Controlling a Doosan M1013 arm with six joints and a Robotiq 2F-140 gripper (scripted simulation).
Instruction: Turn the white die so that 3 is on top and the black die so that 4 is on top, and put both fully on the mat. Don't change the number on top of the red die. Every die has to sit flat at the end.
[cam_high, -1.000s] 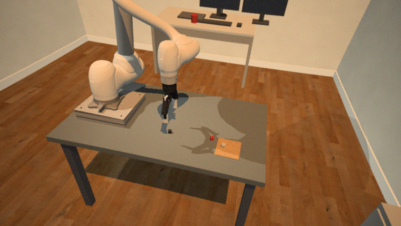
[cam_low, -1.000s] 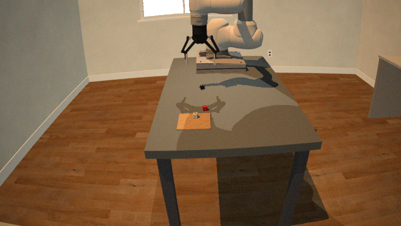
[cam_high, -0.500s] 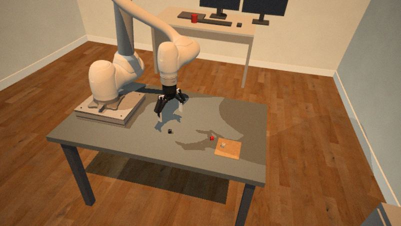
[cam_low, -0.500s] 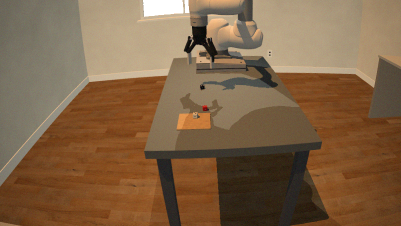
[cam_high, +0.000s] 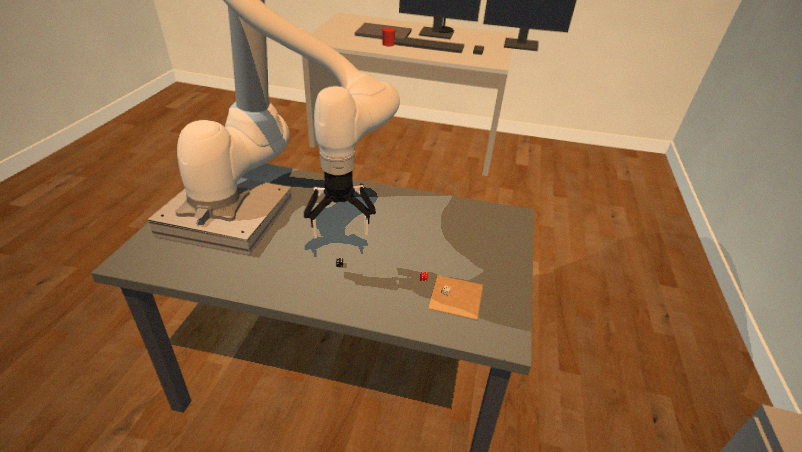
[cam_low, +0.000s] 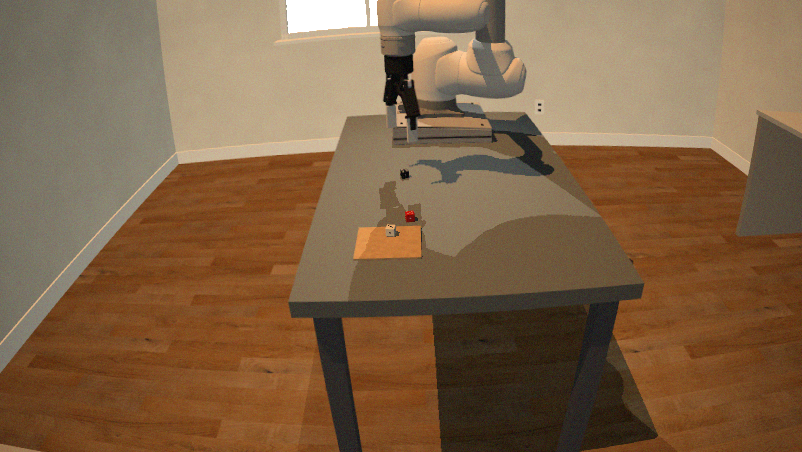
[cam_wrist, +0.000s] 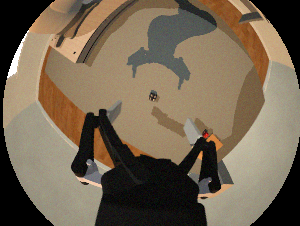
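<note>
The black die lies 13 cm below my hand and 1 cm behind it. Round my hand: white die: 32 cm ahead, 12 cm below, 9 cm to the right; then orange mat: 35 cm ahead, 14 cm below, 10 cm to the right; then red die: 26 cm ahead, 13 cm below, 3 cm to the right.
</note>
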